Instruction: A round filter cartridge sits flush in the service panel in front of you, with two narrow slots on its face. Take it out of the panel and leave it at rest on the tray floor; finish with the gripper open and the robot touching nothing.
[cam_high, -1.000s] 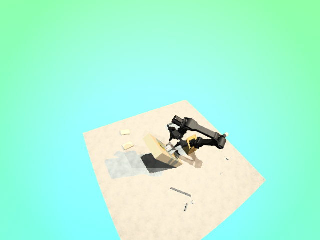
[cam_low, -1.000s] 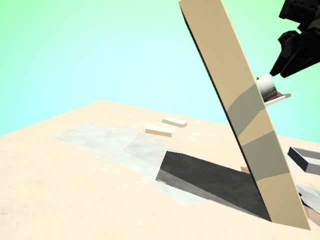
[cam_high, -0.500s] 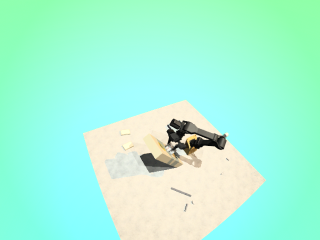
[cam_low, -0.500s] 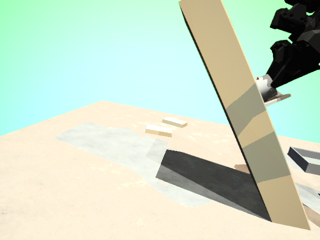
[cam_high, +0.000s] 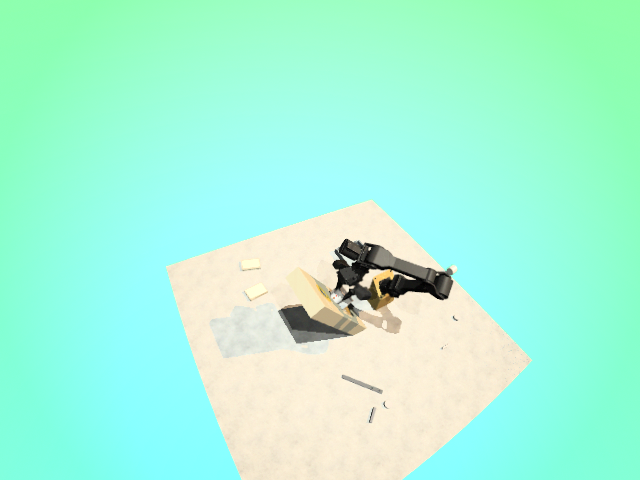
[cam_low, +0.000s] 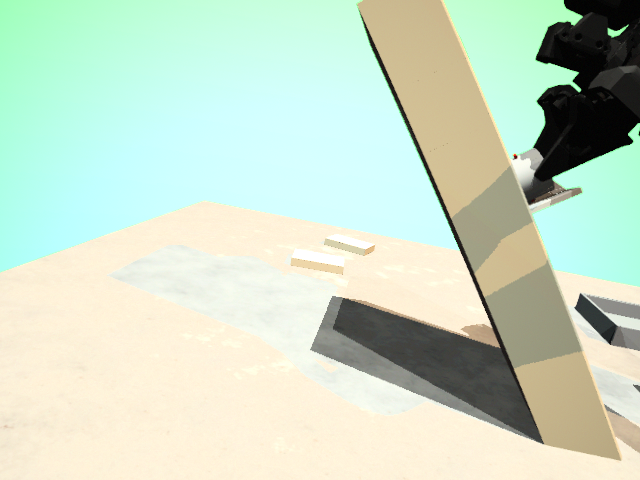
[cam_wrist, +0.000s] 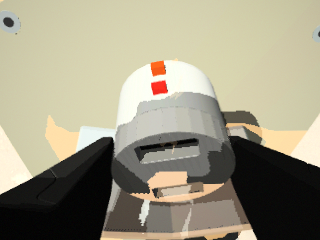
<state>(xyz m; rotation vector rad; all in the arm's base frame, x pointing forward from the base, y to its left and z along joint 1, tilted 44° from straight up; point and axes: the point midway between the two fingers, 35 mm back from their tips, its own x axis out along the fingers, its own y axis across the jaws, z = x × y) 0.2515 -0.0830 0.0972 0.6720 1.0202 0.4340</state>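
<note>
My gripper tip is 310 mm past the grey tray, 290 mm to the left of it and 220 mm above it. From my gripper tip the other things lie so: round filter cartridge: right at my gripper tip.
</note>
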